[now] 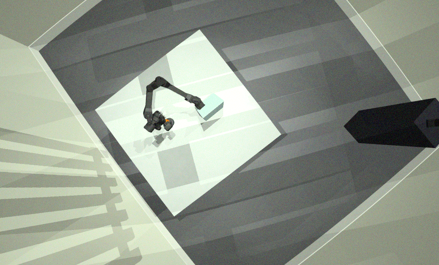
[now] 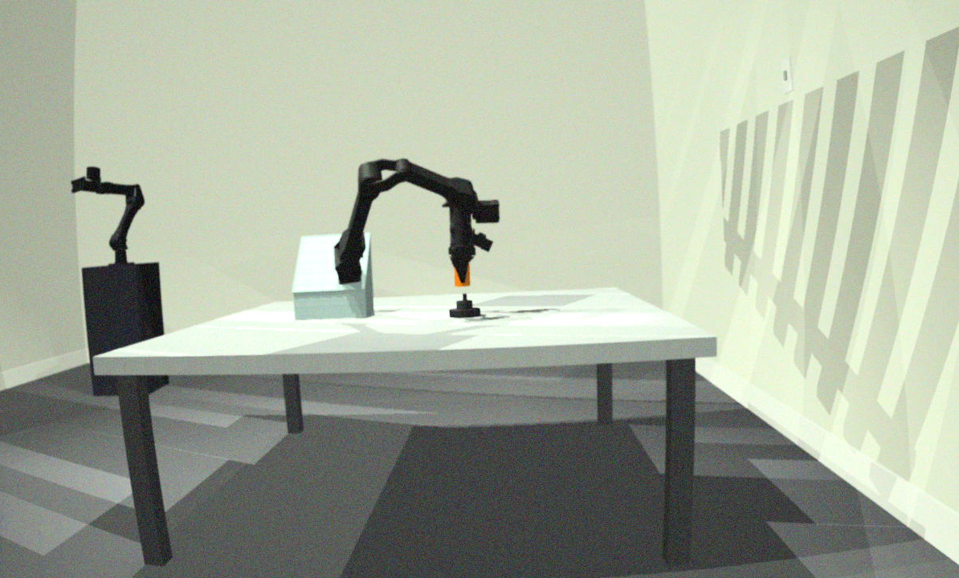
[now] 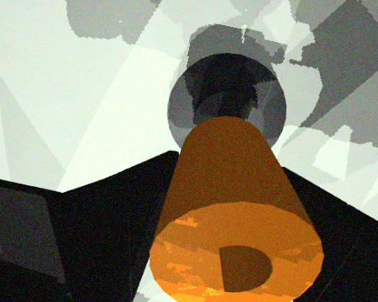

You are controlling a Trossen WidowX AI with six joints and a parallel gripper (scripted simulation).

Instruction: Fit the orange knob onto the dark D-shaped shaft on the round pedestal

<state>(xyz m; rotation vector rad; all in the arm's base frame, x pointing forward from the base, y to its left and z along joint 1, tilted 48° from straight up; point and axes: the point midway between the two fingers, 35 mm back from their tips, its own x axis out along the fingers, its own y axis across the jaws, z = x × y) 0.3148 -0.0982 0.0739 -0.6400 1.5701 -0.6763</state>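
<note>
Now: gripper tip 60 mm above the pedestal. From my gripper tip the other things lie so: orange knob (20 mm above).
</note>
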